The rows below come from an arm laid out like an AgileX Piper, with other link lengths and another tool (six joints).
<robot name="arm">
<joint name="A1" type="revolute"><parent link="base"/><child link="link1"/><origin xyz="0 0 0.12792" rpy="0 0 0"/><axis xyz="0 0 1"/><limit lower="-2.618" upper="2.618"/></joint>
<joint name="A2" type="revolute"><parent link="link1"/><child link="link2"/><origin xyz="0 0 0" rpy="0 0 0"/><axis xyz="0 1 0"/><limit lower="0" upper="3.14"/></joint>
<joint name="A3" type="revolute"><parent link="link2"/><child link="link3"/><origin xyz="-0.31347 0 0.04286" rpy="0 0 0"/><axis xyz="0 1 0"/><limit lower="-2.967" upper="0"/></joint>
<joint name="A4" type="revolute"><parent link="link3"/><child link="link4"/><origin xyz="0.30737 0 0.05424" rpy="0 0 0"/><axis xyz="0.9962 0 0.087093"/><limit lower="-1.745" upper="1.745"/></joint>
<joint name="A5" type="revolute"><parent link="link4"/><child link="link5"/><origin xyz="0 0 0" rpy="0 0 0"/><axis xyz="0 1 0"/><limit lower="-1.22" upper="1.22"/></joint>
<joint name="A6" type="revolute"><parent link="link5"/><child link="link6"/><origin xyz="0.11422 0 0.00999" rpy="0 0 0"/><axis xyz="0.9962 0 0.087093"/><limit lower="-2.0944" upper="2.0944"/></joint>
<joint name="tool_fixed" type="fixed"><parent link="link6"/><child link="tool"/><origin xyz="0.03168 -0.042 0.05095" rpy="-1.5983 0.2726 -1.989"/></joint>
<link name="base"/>
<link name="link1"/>
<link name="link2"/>
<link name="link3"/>
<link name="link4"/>
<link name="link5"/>
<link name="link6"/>
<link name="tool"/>
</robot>
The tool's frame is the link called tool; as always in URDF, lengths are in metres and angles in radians.
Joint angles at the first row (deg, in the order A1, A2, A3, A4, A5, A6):
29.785, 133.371, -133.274, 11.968, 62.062, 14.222
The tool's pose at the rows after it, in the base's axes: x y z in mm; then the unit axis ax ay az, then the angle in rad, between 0 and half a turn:
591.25 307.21 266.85 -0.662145 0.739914 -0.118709 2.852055
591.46 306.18 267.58 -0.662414 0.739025 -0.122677 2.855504
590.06 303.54 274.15 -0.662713 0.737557 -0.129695 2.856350
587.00 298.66 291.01 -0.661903 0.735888 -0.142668 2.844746
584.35 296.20 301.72 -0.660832 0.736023 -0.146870 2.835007
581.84 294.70 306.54 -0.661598 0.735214 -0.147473 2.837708
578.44 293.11 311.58 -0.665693 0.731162 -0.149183 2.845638
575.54 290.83 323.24 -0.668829 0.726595 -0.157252 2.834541
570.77 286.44 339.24 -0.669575 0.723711 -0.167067 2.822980
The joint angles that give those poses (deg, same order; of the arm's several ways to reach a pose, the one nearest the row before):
29.785, 133.374, -133.763, 11.929, 62.856, 14.222
29.785, 133.372, -133.888, 11.438, 63.085, 14.222
29.785, 132.755, -133.886, 10.638, 63.587, 14.222
29.785, 131.265, -133.884, 9.338, 64.108, 14.221
29.785, 130.291, -133.885, 8.957, 64.410, 14.323
29.785, 129.757, -133.890, 8.850, 65.107, 14.323
29.785, 129.140, -133.889, 8.737, 66.267, 13.854
29.785, 128.100, -133.888, 8.276, 66.642, 13.142
29.785, 126.610, -133.887, 7.487, 67.302, 12.798

